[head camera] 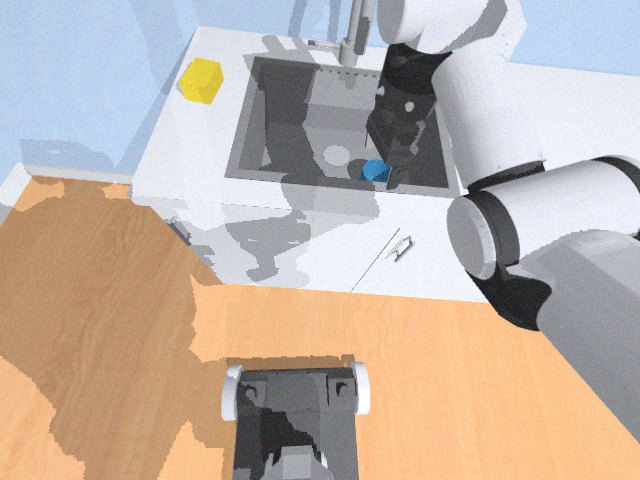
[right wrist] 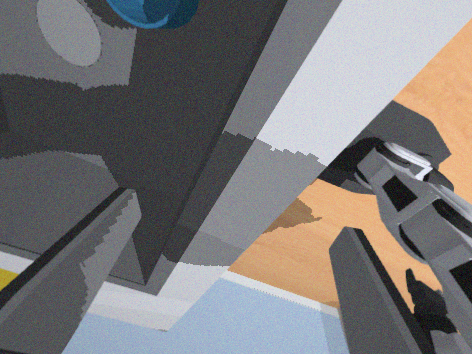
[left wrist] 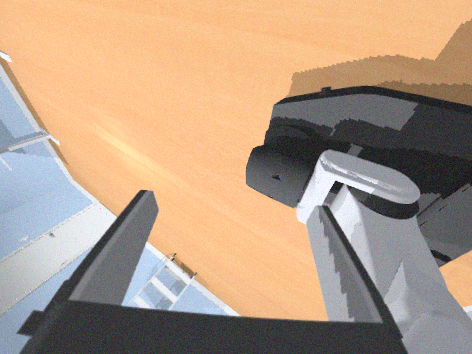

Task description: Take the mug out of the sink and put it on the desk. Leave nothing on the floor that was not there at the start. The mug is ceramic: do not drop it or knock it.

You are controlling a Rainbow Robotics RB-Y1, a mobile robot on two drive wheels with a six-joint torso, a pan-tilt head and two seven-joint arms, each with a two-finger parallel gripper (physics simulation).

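Frame: origin at the robot's base, x ahead, y left, z up, level; metres.
Where they show: left gripper, fingertip midpoint: [right wrist: 422,279] [left wrist: 234,207]; right gripper, fingertip midpoint: [head camera: 380,166] [right wrist: 235,220]; robot's base, link origin: [head camera: 297,387].
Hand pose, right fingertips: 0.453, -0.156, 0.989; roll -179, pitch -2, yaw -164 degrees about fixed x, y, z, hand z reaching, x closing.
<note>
Things, the pixels of their top centre, and the offset from my right fingertips, as dx, dy, dz. "*": a spot on its surface instead. Level surfaces: height alone.
- blue mug, top centre: [head camera: 382,175] +0.137, -0.081, -0.198
- yellow block, top centre: [head camera: 199,72] +0.297, +0.401, -0.033
- white counter, surface height: dz -0.078
- handle, surface spot: [head camera: 401,249] * -0.058, -0.139, -0.286
- wooden floor, surface height: dz -0.988
A blue mug [head camera: 375,169] [right wrist: 152,11] is inside the grey sink [head camera: 239,135] [right wrist: 280,70], near its front wall and right of the round drain. In the head view the dark gripper hides part of it; in the right wrist view it is cut off by the top edge. My right gripper [head camera: 381,158] [right wrist: 235,220] is open and points down over the right part of the sink, close to the mug in the picture; the mug is not between its fingers. My left gripper [left wrist: 234,207] is open and empty over the floor. I cannot make out a separate desk.
A yellow block [head camera: 202,81] stands on the white counter [head camera: 170,155] left of the sink. A faucet [head camera: 349,50] rises behind the sink. The cabinet front has a handle [head camera: 401,249]. The robot's base [head camera: 297,395] stands on the wooden floor [head camera: 439,382] in front.
</note>
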